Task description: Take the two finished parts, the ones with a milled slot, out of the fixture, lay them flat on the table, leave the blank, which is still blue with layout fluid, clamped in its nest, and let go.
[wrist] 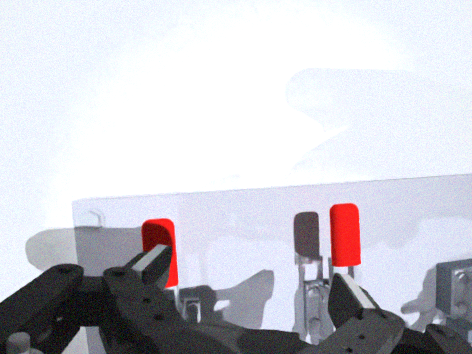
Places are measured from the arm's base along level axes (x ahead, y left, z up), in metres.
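Pixels of known places: gripper, between the fingertips: [249, 277].
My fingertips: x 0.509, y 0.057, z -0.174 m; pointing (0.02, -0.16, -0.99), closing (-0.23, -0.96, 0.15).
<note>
Ahead of a thing's pixels: the offset from my fingertips to its top centre. "spot": to the spot under its first point. Level surfaces: height alone.
My gripper [249, 277] is open, with nothing between its fingers, above the light grey fixture plate @(dx -0.078, dy -0.060, dz -0.050 m) [250, 215]. A clamp with a red handle @(spot: dx +0.029, dy +0.044, dz -0.009 m) [161, 227] is at the left, partly hidden behind the left finger. A second clamp with a red handle @(spot: dx +0.013, dy -0.060, dz -0.013 m) [345, 234] stands at right of centre, and the right fingertip overlaps the view just below that handle. The gripper's dark body covers the lower part of the view. The slotted finished parts and the blue blank do not show in the wrist view, so their seating cannot be told.
A grey metal clamp base @(spot: dx -0.044, dy -0.153, dz -0.035 m) [450, 287] is on the plate at the right edge. A hex bolt head @(spot: dx +0.033, dy +0.096, dz -0.043 m) [91, 218] marks the plate's upper left corner. The plate's far edge crosses the view, with the overexposed white table @(dz -0.064 m) [200, 100] beyond it. Shadows fall across the plate.
</note>
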